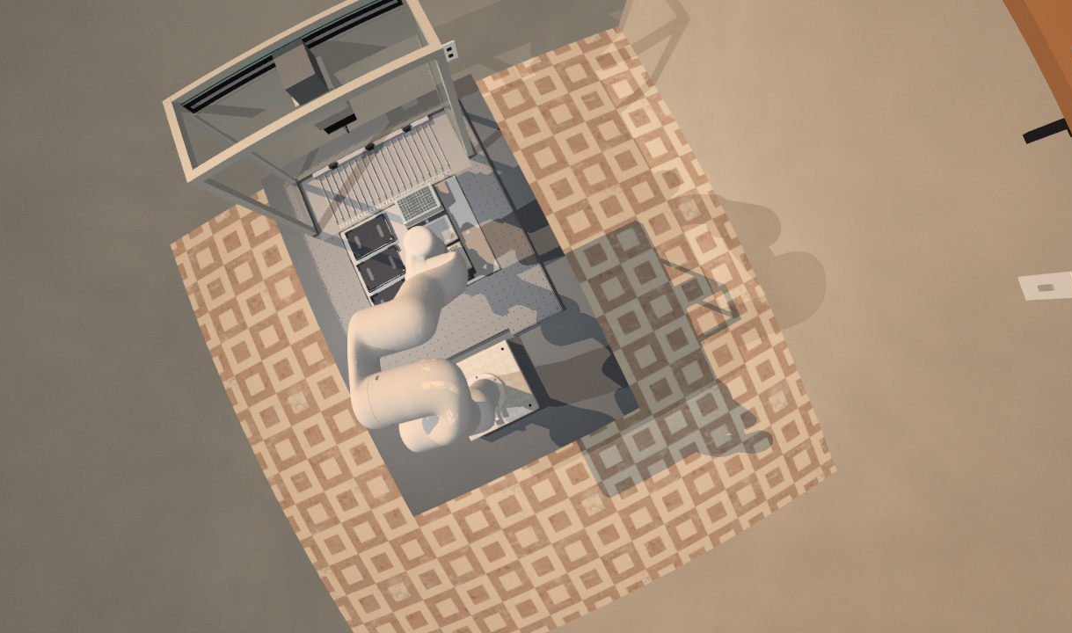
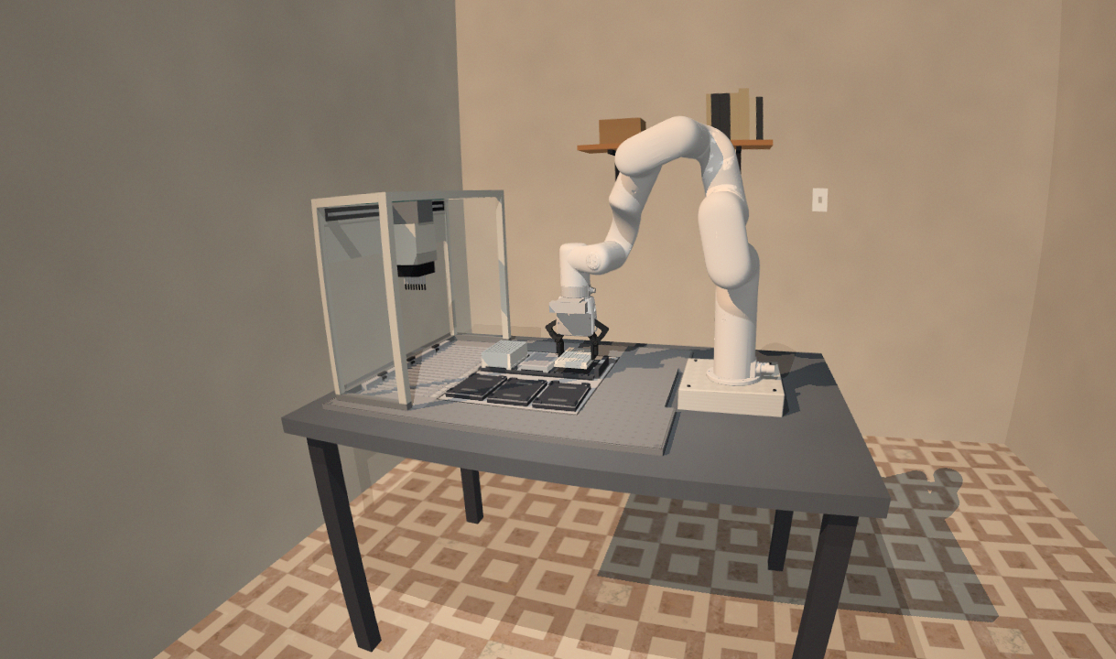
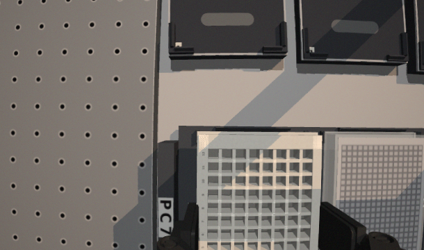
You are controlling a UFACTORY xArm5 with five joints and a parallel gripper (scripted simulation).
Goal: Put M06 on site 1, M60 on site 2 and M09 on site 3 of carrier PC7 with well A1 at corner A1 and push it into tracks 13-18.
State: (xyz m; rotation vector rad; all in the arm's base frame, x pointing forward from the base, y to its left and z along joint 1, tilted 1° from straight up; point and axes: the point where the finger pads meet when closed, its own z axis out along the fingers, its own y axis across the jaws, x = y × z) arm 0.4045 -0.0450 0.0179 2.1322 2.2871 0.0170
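My hand is 100 mm short of the plate carrier PC7, 10 mm to the right of it and 30 mm above it. The rest, counted from my hand: white plate: 10 mm below; then deep-well block M09: 210 mm ahead, 10 mm to the left, 20 mm below; then plate nest S1: 40 mm behind, 190 mm to the left, 40 mm below.
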